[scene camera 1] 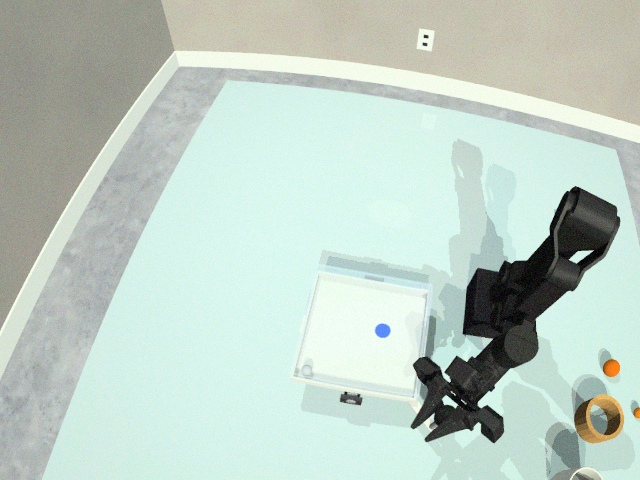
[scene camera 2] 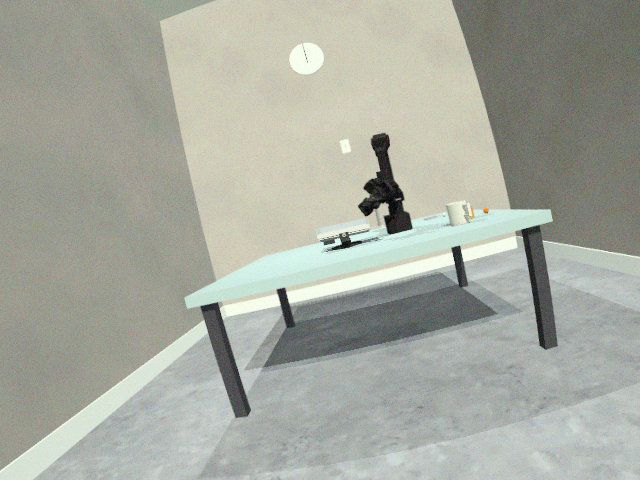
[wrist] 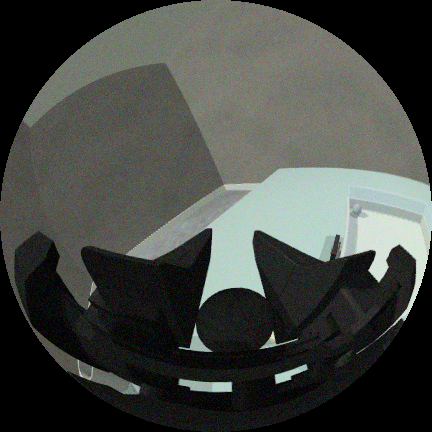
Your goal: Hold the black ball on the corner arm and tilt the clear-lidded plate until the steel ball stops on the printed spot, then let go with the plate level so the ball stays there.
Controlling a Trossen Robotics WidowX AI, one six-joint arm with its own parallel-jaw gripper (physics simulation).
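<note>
The clear-lidded plate (scene camera 1: 346,310) (scene camera 2: 343,230) (wrist: 392,225) stands raised above the table; its exact tilt is hard to tell. The steel ball (scene camera 1: 307,370) (wrist: 356,209) is in the plate's lower left corner in scene camera 1, far from the blue printed spot (scene camera 1: 382,330). The spot does not show in the wrist view. The pale corner arm (scene camera 1: 416,405) sticks out from the plate's lower right corner, with the black ball (scene camera 1: 444,414) (wrist: 235,320) at its end. My gripper (scene camera 1: 419,434) (scene camera 2: 364,207) (wrist: 232,235) is shut on the black ball, which sits deep between the fingers.
A dark bracket (scene camera 1: 351,398) (scene camera 2: 345,237) is at the plate's lower edge. To the right on the table are an orange ball (scene camera 1: 611,367) (scene camera 2: 485,210), a smaller orange ball (scene camera 1: 637,412), an orange-brown ring (scene camera 1: 582,423) and a white mug (scene camera 2: 457,213).
</note>
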